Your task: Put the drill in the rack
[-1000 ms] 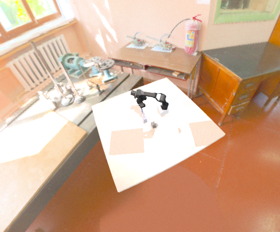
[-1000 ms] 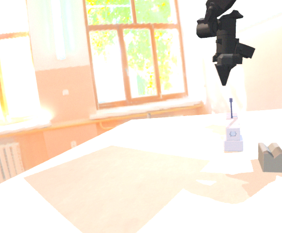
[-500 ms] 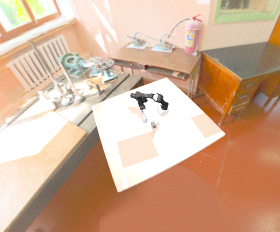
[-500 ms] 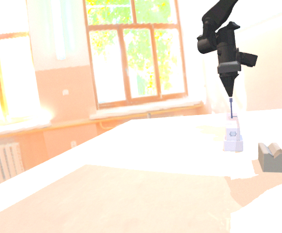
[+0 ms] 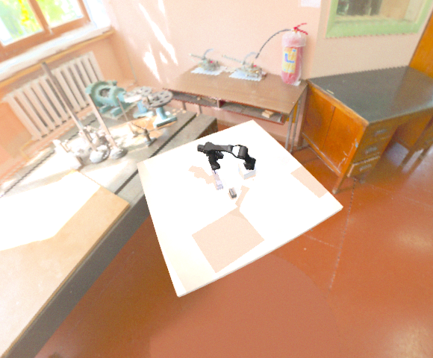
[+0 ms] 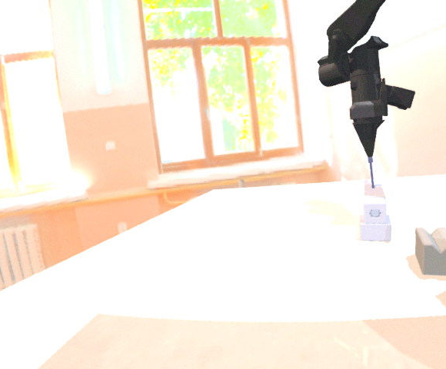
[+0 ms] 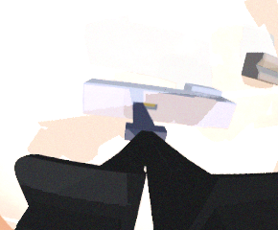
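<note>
Now: the drill 8 cm below my gripper tip, 5 cm to the left of it and 1 cm ahead of it. From my gripper tip the other things lie so: holder block (9 cm below, 3 cm to the left); then grey v-notched rack (21 cm to the left, 12 cm below, 3 cm behind).
</note>
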